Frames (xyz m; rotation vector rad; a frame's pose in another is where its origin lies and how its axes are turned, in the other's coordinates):
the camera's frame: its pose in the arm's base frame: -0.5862 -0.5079 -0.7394 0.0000 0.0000 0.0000
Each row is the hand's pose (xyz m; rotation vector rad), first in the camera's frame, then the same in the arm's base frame.
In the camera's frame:
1: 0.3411 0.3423 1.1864 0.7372 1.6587 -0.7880
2: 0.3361 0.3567 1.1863 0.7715 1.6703 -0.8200
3: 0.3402 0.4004 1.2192 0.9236 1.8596 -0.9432
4: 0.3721 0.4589 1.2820 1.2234 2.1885 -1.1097
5: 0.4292 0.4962 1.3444 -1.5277 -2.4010 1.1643
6: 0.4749 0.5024 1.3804 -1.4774 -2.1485 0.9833
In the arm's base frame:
1: -0.2451 -0.1656 0.4470 0.7372 1.6587 -0.7880
2: -0.2501 -0.1512 0.4469 0.7715 1.6703 -0.8200
3: -0.2460 -0.1075 0.4798 0.9236 1.8596 -0.9432
4: -0.2141 -0.0490 0.5426 1.2234 2.1885 -1.1097
5: -0.1570 -0.0117 0.6050 -1.5277 -2.4010 1.1643
6: -0.1113 -0.0055 0.6410 -1.4774 -2.1485 0.9833

